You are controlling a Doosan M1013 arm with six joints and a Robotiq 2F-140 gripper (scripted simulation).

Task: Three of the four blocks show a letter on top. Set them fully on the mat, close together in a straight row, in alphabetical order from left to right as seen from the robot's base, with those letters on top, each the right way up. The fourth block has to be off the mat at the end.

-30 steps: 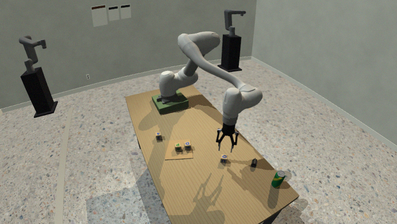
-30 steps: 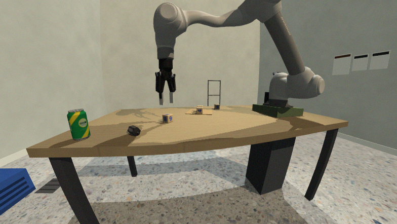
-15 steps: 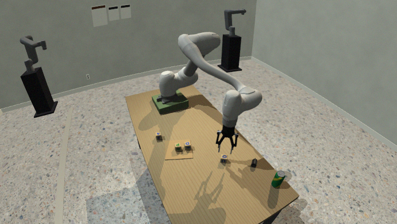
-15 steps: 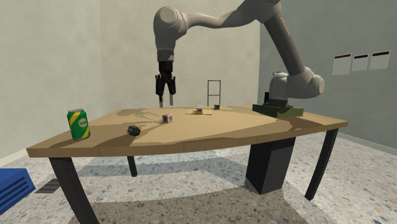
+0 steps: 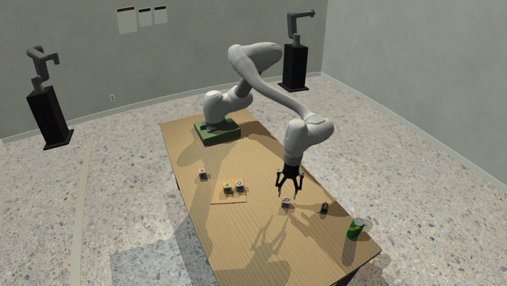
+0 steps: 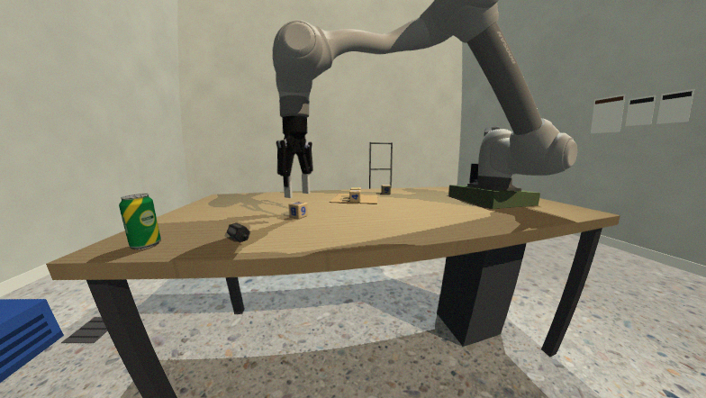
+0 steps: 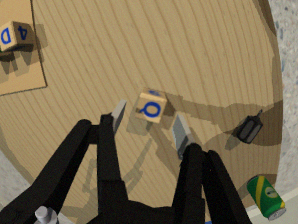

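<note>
Now: hand 8 cm above the blue-lettered block. The rest, counted from my hand: D block 22 cm behind, 18 cm to the right, 7 cm below; tan mat 25 cm to the right, 23 cm behind, 10 cm below; black object 19 cm to the left, 12 cm ahead, 8 cm below.
</note>
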